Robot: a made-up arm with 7 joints. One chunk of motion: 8 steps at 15 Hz.
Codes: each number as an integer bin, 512 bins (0 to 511) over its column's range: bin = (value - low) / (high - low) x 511, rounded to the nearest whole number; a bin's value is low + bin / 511 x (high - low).
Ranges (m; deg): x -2.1..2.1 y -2.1..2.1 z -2.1..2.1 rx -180..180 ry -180..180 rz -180..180
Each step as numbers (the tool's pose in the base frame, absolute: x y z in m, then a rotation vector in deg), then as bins.
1 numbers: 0.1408 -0.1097 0.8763 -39.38 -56.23 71.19
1 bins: 273 242 362 200 176 357
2 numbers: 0.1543 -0.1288 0.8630 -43.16 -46.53 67.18
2 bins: 274 240 360 194 189 351
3 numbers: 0.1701 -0.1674 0.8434 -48.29 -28.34 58.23
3 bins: 276 235 358 187 215 338
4 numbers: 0.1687 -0.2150 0.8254 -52.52 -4.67 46.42
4 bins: 276 229 356 181 249 321
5 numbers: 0.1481 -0.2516 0.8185 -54.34 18.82 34.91
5 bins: 274 225 355 178 282 305
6 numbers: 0.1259 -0.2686 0.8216 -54.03 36.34 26.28
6 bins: 271 223 355 179 307 293
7 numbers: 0.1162 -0.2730 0.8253 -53.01 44.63 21.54
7 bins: 270 222 356 180 319 286
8 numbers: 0.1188 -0.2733 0.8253 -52.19 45.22 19.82
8 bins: 270 222 356 181 320 284
